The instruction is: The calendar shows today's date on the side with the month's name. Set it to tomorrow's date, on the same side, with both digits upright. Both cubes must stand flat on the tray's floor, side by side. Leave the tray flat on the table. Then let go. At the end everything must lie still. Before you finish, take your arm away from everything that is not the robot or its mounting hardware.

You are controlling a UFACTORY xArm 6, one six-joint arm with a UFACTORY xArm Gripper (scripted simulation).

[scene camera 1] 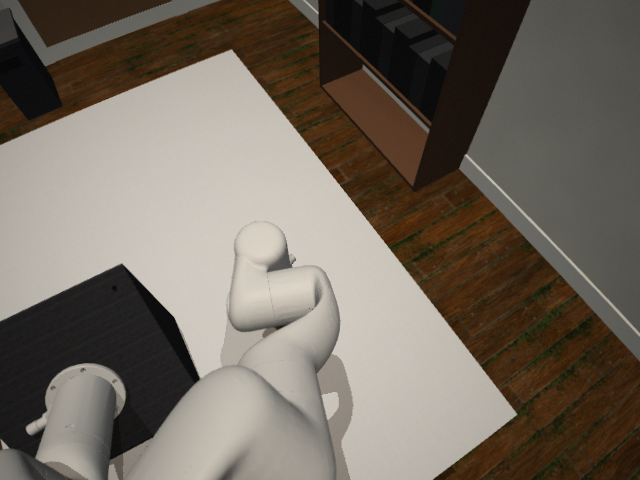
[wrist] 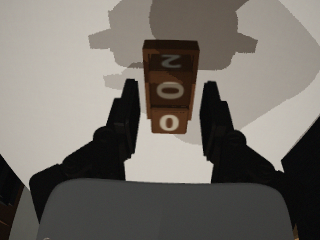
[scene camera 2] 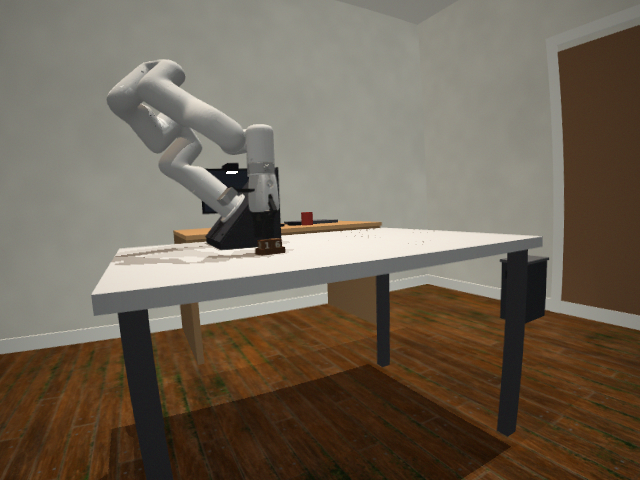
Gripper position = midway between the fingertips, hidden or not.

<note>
I see my gripper (wrist: 170,96), a brown cube (wrist: 170,76), a brown cube (wrist: 165,119) and a brown tray (wrist: 187,47).
</note>
